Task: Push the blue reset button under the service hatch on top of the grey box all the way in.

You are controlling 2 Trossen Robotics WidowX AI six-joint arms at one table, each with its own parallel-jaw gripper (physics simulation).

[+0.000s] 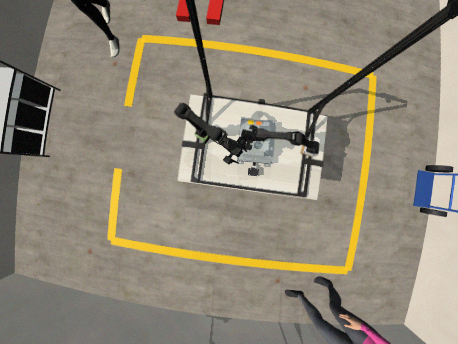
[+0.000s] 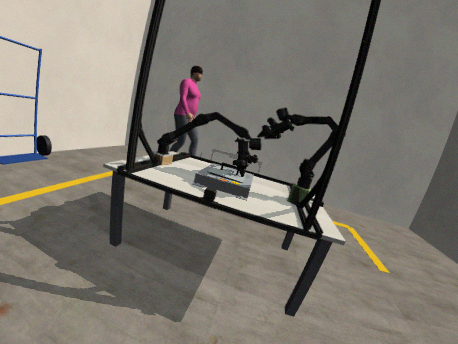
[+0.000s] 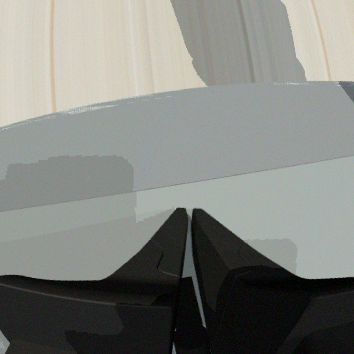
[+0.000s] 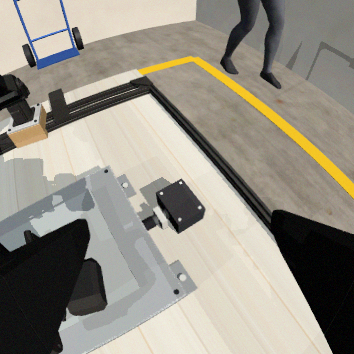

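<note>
The grey box [image 1: 270, 145] [image 2: 215, 185] [image 4: 150, 255] lies on the table. Its hatch [image 3: 280, 215] lies flat and closed. A black hatch handle [image 3: 189, 302] [image 2: 222, 165] [image 4: 29, 237] stands on it. My left gripper [image 2: 243, 173] [image 3: 187, 216] points down at the box top. Its fingers are shut on the handle, with the dark bar in their narrow gap and the tips just above the lid. My right gripper [image 2: 262, 134] [image 4: 180, 224] is open and empty, high above the box. The blue button does not show; the hatch covers the space below it.
A black cube-shaped connector block [image 4: 180, 206] sits beside the box. Yellow and orange labels [image 1: 251, 122] mark another edge. Black rails [image 4: 210, 155] border the table, with tall frame posts [image 2: 142, 85] above. A person in pink [image 2: 188, 97] stands behind the table.
</note>
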